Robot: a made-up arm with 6 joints.
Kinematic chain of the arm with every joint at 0, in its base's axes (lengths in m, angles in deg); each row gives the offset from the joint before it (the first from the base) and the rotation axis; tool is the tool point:
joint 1: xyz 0 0 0.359 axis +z
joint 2: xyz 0 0 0 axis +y
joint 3: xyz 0 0 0.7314 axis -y
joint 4: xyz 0 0 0 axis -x
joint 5: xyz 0.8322 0 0 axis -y
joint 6: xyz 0 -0.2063 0 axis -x
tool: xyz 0 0 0
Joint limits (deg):
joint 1: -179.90..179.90
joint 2: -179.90..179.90
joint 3: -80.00..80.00
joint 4: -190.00..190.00
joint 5: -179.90..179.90
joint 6: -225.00..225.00
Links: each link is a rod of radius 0.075 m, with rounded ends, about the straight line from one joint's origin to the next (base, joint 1, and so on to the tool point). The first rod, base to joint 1, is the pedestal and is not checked.
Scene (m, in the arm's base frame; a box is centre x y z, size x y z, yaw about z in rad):
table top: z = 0
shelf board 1: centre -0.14 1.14 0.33 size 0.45 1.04 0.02 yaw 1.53
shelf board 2: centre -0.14 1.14 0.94 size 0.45 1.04 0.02 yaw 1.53
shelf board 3: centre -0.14 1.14 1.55 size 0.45 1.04 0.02 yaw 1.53
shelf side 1: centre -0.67 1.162 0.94 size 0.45 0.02 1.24 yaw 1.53
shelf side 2: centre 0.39 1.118 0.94 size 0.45 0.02 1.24 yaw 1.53
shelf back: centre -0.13 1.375 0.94 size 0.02 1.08 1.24 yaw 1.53
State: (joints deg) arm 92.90 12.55 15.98 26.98 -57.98 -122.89
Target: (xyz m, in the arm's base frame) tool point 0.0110 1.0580 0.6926
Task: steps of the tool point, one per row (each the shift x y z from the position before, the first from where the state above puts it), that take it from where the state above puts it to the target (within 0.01 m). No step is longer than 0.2 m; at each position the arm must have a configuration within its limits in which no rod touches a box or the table.
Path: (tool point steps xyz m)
1: -0.0105 -0.1573 0.0180
2: -0.0024 -0.1568 -0.0180
3: -0.0483 0.0433 -0.1787
4: -0.0443 0.0003 -0.1772
5: -0.0327 -0.0397 -0.1676
6: -0.0061 0.1266 0.0204
7: 0.0049 0.1268 -0.0002
8: 0.0165 0.1227 -0.0203

